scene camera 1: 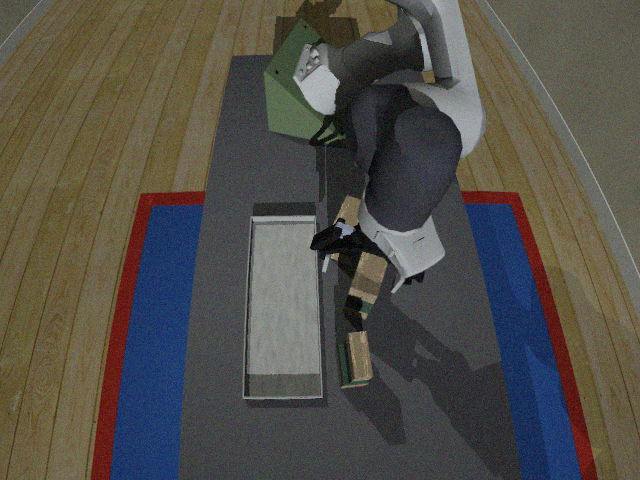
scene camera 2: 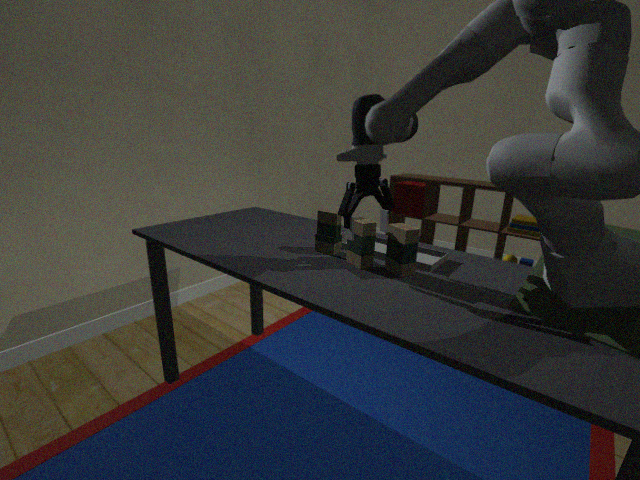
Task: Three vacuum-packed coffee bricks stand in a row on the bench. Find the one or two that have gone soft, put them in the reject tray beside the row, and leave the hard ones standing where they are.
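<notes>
Three tan bricks with dark green bands stand upright in a row. The near brick (scene camera 1: pixel 360 356) (scene camera 2: pixel 328 231) is at the left of the row in scene camera 2. The middle brick (scene camera 1: pixel 369 271) (scene camera 2: pixel 361 243) is between the others. The far brick (scene camera 1: pixel 349 208) (scene camera 2: pixel 402 249), nearest the robot base, is partly hidden by the gripper in scene camera 1. The long pale reject tray (scene camera 1: pixel 283 310) (scene camera 2: pixel 429 256) lies beside the row with no brick in it. My gripper (scene camera 1: pixel 361 274) (scene camera 2: pixel 365 220) is open and points down, its fingertips spread on either side of the middle brick, near its top.
The dark grey bench (scene camera 1: pixel 232 165) (scene camera 2: pixel 222 232) carries the row and tray. A green base plate (scene camera 1: pixel 289 103) is under the robot at the far end. A brown shelf unit (scene camera 2: pixel 466 204) holding a red box (scene camera 2: pixel 408 199) stands behind the bench. The arm reaches over the row from the base.
</notes>
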